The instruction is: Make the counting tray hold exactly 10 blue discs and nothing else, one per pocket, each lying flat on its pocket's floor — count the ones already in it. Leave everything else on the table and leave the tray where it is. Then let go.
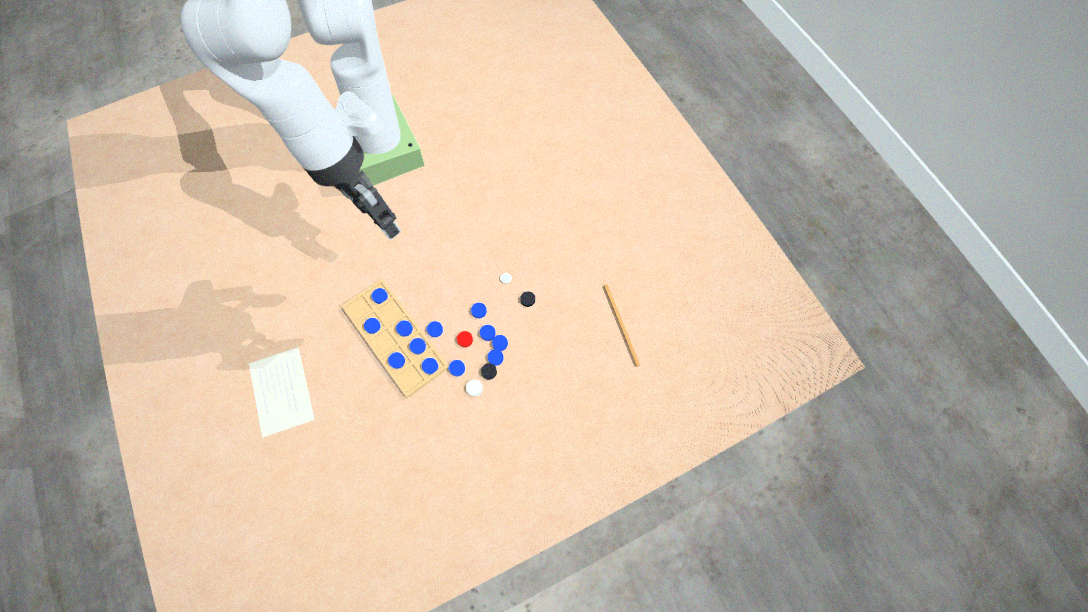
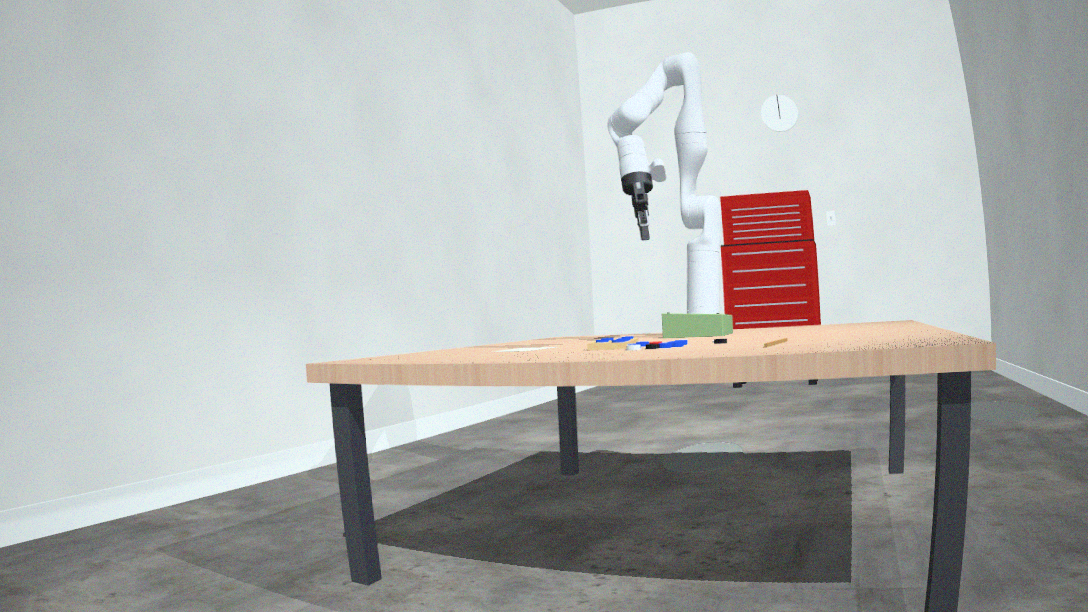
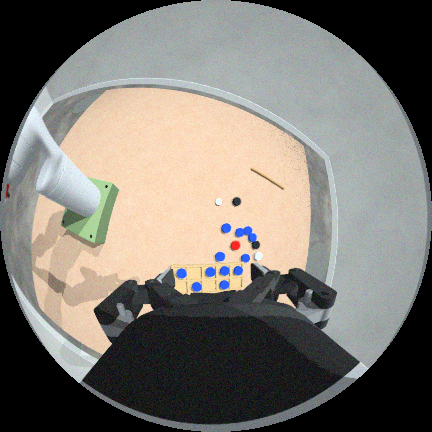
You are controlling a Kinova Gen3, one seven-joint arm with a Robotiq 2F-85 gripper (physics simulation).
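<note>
The wooden counting tray point(image 1: 410, 378) point(image 2: 601, 347) point(image 3: 194, 273) has two rows of pockets. Several pockets hold one blue disc each, seemingly flat: four-disc side includes an end disc point(image 1: 379, 295) point(image 3: 181, 273); the other side holds two, one disc point(image 1: 372, 325) point(image 3: 196, 286) and another disc point(image 1: 396, 360) point(image 3: 224, 284). One pocket on the fuller side and three on the other are bare. Several loose blue discs lie outside, including one beside the tray point(image 1: 434, 328) point(image 3: 220, 256) and one near its corner point(image 1: 456, 367) point(image 3: 245, 258). My gripper point(image 1: 390, 232) point(image 2: 644, 237) point(image 3: 212, 274) is open and empty, high above the table.
A red disc point(image 1: 464, 338) point(image 3: 235, 245), black discs point(image 1: 528, 299) point(image 1: 488, 371) and white discs point(image 1: 505, 278) point(image 1: 474, 388) lie among or near the loose blue ones. A wooden stick point(image 1: 621, 325) lies farther right, a paper sheet point(image 1: 281, 392) left of the tray. The green base point(image 1: 403, 157) stands behind.
</note>
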